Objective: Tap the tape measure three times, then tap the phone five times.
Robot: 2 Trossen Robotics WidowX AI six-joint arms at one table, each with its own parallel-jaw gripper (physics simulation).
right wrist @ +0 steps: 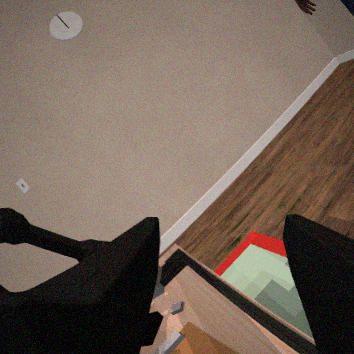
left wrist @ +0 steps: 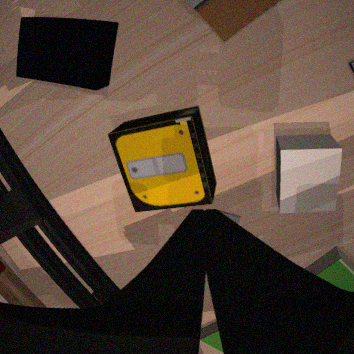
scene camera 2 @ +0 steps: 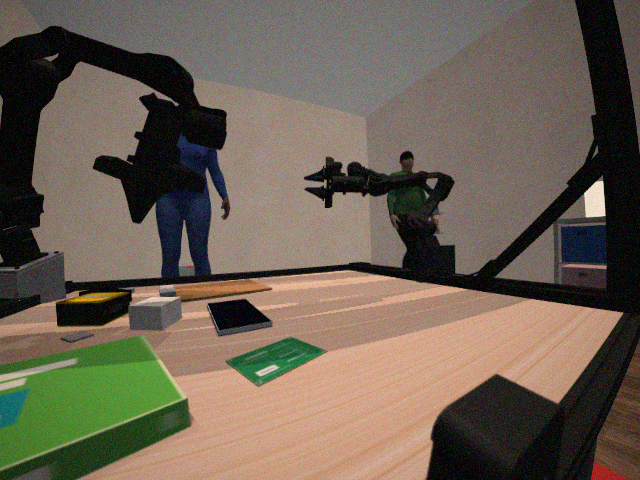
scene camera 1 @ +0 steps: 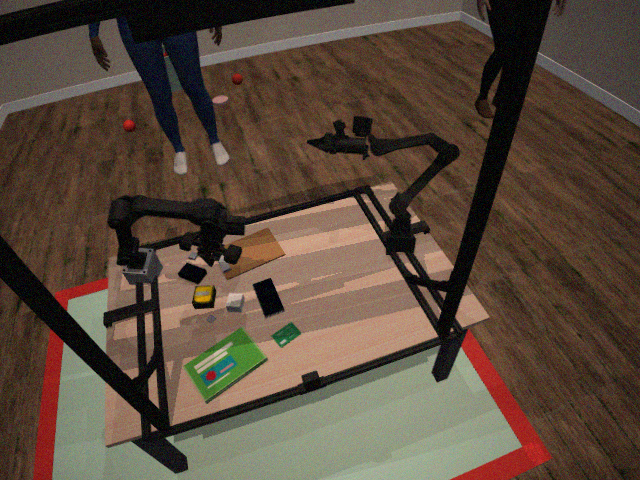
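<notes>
The yellow and black tape measure lies on the table at the left, its yellow face up. The black phone lies flat, farther right, past a small white box. My left gripper is shut and empty, fingers pointing down. It hangs above the table, clear of the tape measure; in the left wrist view its tips show just below the tape measure's lower right corner. My right gripper is half open and empty, held high and level, far from both objects.
The white box stands between tape measure and phone. A black box and brown board lie behind. A green box and green card lie in front. Black frame bars edge the table.
</notes>
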